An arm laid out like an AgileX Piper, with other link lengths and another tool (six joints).
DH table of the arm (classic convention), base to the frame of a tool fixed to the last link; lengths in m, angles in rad. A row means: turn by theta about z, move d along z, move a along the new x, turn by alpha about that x. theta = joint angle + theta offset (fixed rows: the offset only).
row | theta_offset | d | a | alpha
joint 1 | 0 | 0.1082 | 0 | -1.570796
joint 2 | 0.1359 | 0 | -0.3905 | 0
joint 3 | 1.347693 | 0 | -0.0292 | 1.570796
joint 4 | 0 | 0.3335 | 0 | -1.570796
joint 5 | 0 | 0 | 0 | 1.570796
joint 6 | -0.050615 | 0.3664 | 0.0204 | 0.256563
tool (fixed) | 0 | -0.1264 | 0 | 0
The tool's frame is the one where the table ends.
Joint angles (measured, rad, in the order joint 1, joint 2, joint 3, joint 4, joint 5, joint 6), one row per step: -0.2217, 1.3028, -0.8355, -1.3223, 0.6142, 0.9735; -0.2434, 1.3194, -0.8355, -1.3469, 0.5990, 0.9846; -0.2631, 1.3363, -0.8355, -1.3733, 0.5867, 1.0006; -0.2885, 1.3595, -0.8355, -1.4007, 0.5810, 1.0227; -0.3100, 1.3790, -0.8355, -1.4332, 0.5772, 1.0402; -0.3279, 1.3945, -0.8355, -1.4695, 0.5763, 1.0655; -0.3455, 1.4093, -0.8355, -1.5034, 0.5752, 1.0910; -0.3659, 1.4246, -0.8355, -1.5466, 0.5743, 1.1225; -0.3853, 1.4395, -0.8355, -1.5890, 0.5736, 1.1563; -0.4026, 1.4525, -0.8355, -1.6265, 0.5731, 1.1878; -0.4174, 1.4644, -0.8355, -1.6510, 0.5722, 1.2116; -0.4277, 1.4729, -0.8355, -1.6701, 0.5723, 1.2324; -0.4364, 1.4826, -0.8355, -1.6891, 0.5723, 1.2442
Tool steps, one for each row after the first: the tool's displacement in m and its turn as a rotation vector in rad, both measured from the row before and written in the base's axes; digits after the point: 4 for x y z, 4 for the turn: 0.0015, -0.0084, -0.0046, -0.0075, 0.0088, -0.0035; 0.0015, -0.0081, -0.0047, -0.0064, 0.0074, -0.0052; -0.0003, -0.0116, -0.0075, -0.0037, 0.0116, -0.0186; -0.0005, -0.0106, -0.0055, -0.0117, 0.0135, -0.0117; -0.0005, -0.0095, -0.0032, -0.0126, 0.0059, -0.0118; -0.0006, -0.0091, -0.0033, -0.0102, 0.0045, -0.0119; -0.0010, -0.0106, -0.0026, -0.0144, 0.0034, -0.0123; -0.0009, -0.0099, -0.0026, -0.0124, 0.0012, -0.0120; -0.0009, -0.0087, -0.0022, -0.0099, -0.0003, -0.0108; -0.0011, -0.0070, -0.0032, -0.0031, 0.0004, -0.0110; -0.0007, -0.0050, -0.0021, -0.0019, -0.0021, -0.0087; -0.0004, -0.0045, -0.0028, -0.0053, 0.0061, -0.0033
